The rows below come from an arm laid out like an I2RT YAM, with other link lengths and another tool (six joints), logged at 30 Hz.
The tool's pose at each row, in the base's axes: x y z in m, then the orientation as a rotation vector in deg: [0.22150 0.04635 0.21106 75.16 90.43 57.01]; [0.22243 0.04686 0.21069 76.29 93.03 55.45]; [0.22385 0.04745 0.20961 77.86 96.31 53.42]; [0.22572 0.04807 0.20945 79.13 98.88 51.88]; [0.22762 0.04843 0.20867 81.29 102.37 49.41]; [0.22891 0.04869 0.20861 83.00 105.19 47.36]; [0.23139 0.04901 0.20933 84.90 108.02 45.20]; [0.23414 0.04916 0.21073 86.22 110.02 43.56]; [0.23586 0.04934 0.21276 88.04 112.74 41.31]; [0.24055 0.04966 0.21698 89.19 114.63 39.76]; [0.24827 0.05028 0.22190 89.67 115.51 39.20]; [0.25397 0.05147 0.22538 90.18 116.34 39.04]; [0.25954 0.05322 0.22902 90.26 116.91 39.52]
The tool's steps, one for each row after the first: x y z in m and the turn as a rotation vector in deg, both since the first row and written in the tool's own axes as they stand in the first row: [0.00045 0.00003 0.00103 2.66 0.69 -0.50]; [0.00100 -0.00043 0.00277 6.11 1.57 -1.02]; [0.00143 0.00011 0.00461 8.82 2.32 -1.34]; [0.00167 0.00005 0.00668 12.86 3.17 -1.60]; [0.00180 0.00046 0.00793 16.12 3.88 -1.81]; [0.00178 0.00198 0.01004 19.52 4.58 -1.89]; [0.00148 0.00421 0.01216 21.95 5.05 -1.98]; [0.00125 0.00670 0.01310 25.27 5.73 -2.06]; [0.00061 0.01222 0.01610 27.51 6.24 -2.16]; [-0.00013 0.01942 0.02173 28.46 6.57 -2.17]; [0.00006 0.02470 0.02599 29.24 7.07 -2.00]; [0.00080 0.03017 0.03010 29.41 7.72 -1.82]
